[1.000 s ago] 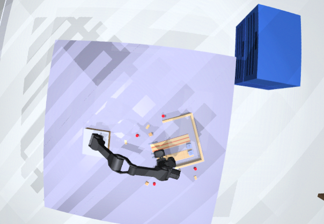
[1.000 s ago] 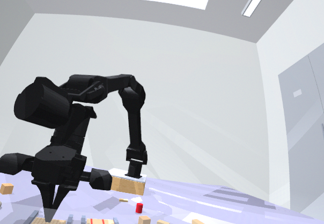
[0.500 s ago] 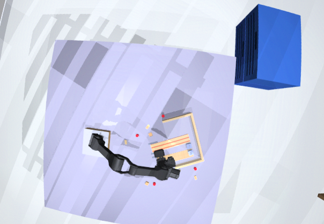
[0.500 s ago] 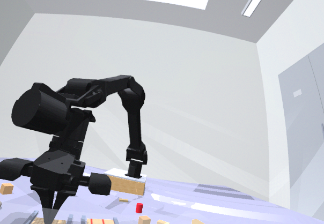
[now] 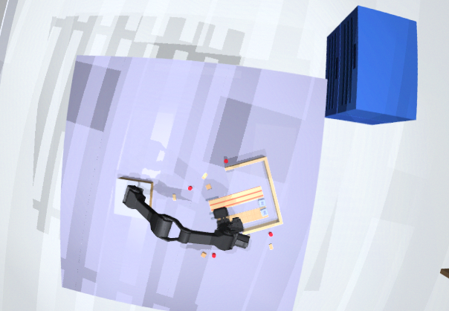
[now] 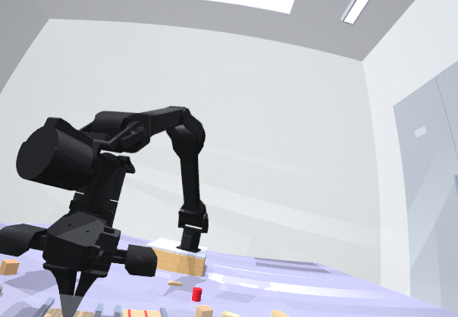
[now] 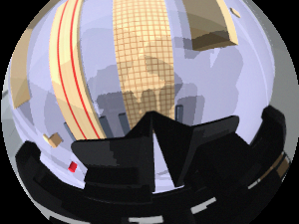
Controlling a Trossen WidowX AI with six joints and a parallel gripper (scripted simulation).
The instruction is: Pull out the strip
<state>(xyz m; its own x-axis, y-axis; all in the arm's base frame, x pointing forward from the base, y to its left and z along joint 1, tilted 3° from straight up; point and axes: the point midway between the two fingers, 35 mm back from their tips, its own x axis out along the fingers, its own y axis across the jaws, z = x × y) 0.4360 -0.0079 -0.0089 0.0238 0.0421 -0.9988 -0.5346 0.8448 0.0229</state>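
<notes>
Right now the plain wooden strip is 80 mm ahead of my gripper tip and 50 mm to the left of it.
</notes>
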